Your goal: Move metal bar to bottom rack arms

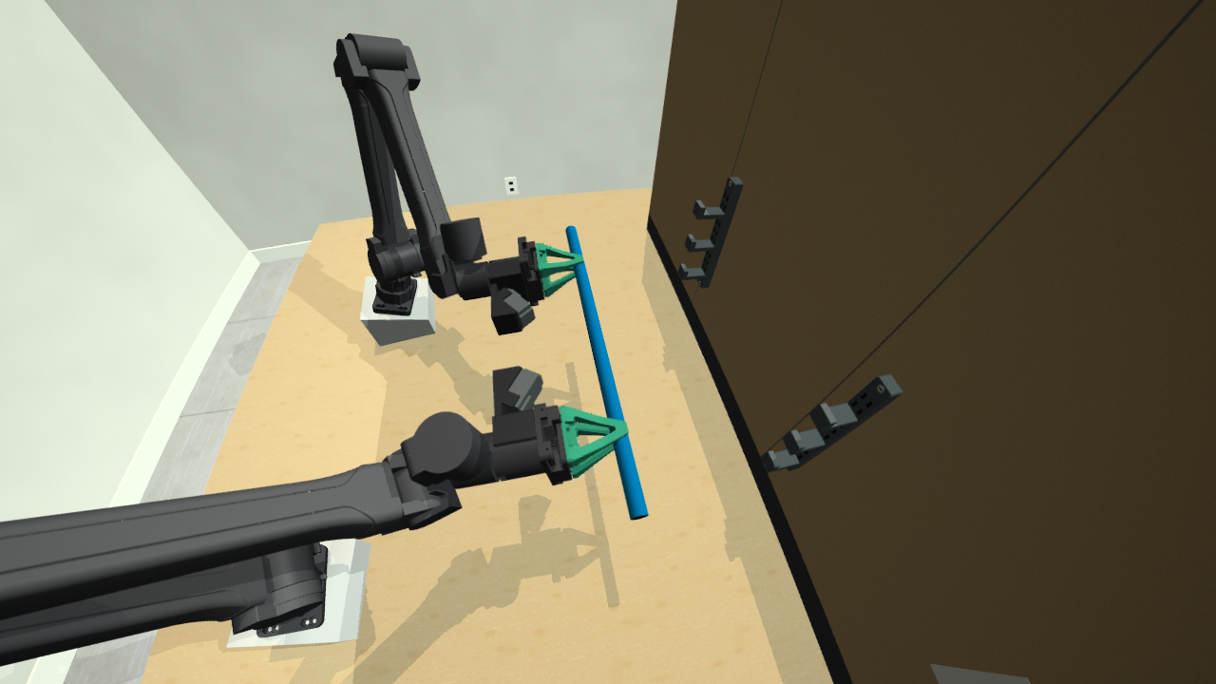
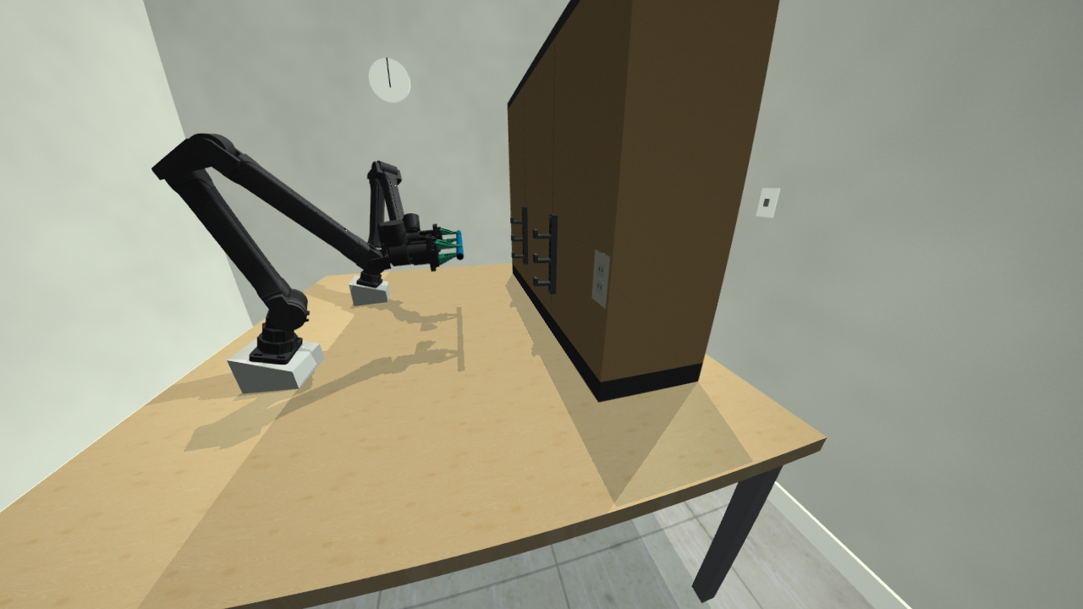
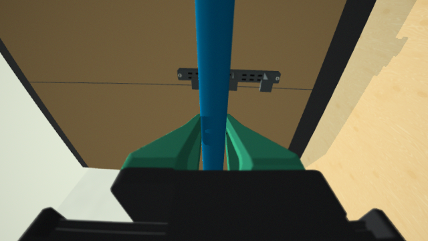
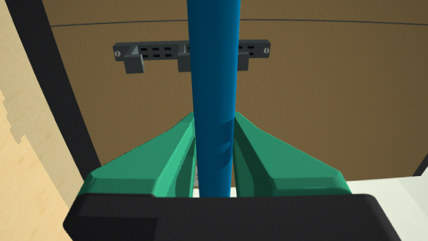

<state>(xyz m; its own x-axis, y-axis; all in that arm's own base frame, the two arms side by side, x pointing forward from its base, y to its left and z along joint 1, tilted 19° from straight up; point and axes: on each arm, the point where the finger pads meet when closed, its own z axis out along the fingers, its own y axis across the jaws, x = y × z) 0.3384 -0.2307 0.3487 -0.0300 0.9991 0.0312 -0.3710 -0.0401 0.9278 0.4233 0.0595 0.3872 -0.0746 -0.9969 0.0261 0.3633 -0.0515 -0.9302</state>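
The blue metal bar is 15 cm to the right of my left hand and 2 cm ahead of it. From my left hand the other things lie so: black plinth (31 cm ahead, 28 cm below, 6 cm to the right); then tall brown cabinet (45 cm ahead, 14 cm above, 4 cm to the right).
Now: right hand 2 cm past the blue metal bar and 15 cm to the right of it. From my right hand the other things lie so: black plinth (26 cm ahead, 23 cm to the left, 28 cm below); then tall brown cabinet (41 cm ahead, 26 cm to the left, 14 cm above).
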